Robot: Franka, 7 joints.
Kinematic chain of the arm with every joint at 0, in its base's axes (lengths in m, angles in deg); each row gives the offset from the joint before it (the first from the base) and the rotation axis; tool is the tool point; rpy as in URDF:
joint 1: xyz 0 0 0.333 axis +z
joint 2: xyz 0 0 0 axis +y
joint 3: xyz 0 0 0.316 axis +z
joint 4: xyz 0.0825 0 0 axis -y
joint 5: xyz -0.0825 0 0.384 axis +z
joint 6: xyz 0 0 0 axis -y
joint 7: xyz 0.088 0 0 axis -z
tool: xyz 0 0 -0.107 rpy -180 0 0
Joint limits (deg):
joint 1: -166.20..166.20
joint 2: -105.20..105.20
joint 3: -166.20..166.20
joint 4: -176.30..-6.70
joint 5: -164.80..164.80
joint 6: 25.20..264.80
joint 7: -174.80..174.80
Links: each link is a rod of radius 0.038 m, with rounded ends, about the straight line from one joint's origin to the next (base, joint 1, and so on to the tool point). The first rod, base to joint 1, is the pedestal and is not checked.
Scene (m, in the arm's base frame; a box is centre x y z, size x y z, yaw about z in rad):
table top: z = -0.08
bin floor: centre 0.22 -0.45 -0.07 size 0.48 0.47 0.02 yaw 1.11
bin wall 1: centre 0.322 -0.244 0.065 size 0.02 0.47 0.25 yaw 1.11
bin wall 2: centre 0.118 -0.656 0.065 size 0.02 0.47 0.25 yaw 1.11
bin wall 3: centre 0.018 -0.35 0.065 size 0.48 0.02 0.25 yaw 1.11
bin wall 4: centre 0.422 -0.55 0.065 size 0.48 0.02 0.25 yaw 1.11
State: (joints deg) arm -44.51 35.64 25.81 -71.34 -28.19 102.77 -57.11
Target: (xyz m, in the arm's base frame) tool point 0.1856 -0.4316 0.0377
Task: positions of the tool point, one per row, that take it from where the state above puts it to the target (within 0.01 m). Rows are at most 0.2 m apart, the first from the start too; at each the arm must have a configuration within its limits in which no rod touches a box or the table.
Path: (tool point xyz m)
1: 0.5067 -0.4139 0.3619
2: 0.3476 -0.4483 0.3175
3: 0.1856 -0.4316 0.2932
4: 0.1915 -0.4449 0.2112
5: 0.1916 -0.4452 0.1252
6: 0.1856 -0.4316 0.0377

